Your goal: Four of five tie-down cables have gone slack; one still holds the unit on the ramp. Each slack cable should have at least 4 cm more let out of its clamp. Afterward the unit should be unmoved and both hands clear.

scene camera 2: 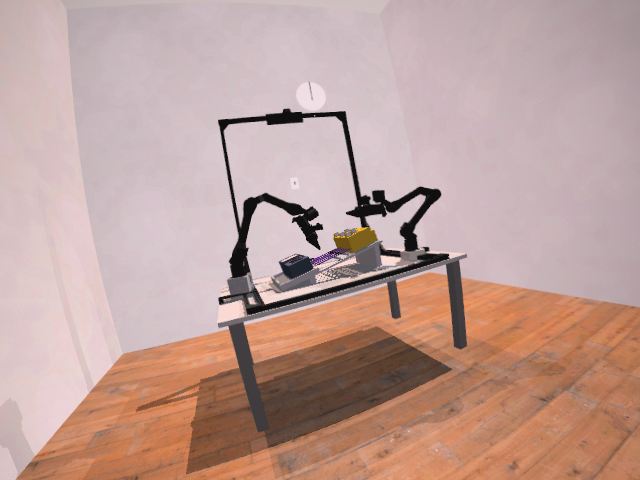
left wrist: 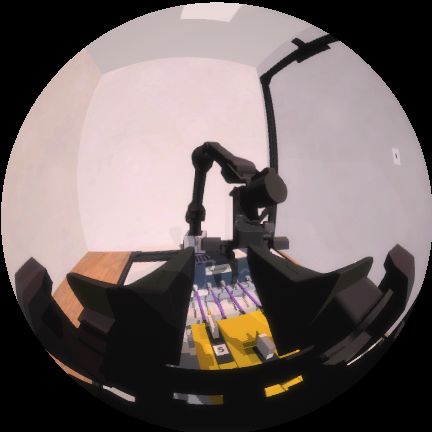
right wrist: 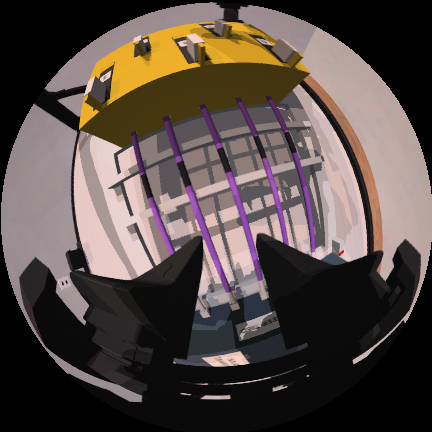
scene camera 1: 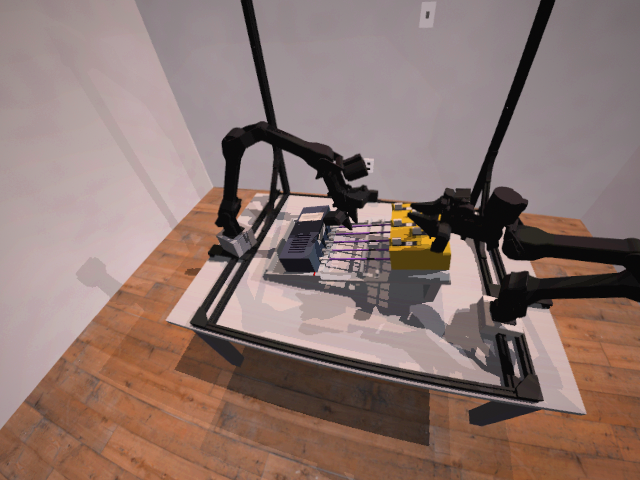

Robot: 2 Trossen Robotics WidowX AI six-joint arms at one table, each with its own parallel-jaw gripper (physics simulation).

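The dark blue unit sits at the low end of the ramp. Several purple cables run from it to the yellow clamp block at the high end. Pale levers stand on the block; one lever is beside the label 5. I cannot tell which cable is taut. My left gripper is partly open and empty, above the block. My right gripper is partly open and empty, above the cables near the unit.
The ramp stands on a white table with a black rail frame around it. Black posts rise at the back corners. In the right wrist view, crossbars run beneath the cables. The two arms reach in from opposite sides.
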